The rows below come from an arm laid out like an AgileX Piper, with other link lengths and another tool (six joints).
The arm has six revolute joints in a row. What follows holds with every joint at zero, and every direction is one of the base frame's. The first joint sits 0.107 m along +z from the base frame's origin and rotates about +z. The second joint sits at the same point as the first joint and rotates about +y. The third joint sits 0.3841 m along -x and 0.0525 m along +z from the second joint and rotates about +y. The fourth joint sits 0.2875 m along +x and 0.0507 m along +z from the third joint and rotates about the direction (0.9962, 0, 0.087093). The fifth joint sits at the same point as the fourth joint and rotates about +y. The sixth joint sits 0.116 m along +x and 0.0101 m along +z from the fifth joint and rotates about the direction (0.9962, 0, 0.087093). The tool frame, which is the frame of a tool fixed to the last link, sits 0.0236 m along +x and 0.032 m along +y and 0.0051 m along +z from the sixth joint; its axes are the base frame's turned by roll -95.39, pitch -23.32 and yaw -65.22 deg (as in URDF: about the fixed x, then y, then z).
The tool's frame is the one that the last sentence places.
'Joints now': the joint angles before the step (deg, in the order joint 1, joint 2, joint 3, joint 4, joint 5, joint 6). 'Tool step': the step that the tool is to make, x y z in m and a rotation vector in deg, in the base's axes. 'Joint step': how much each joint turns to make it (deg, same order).
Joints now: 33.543 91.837 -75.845 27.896 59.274 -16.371
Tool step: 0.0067 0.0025 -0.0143 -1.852 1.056 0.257
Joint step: -0.004 1.805 0.002 -0.989 0.112 -0.008
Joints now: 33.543 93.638 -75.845 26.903 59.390 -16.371
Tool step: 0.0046 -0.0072 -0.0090 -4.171 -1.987 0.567
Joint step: -0.002 0.325 0.011 -4.915 0.090 0.649
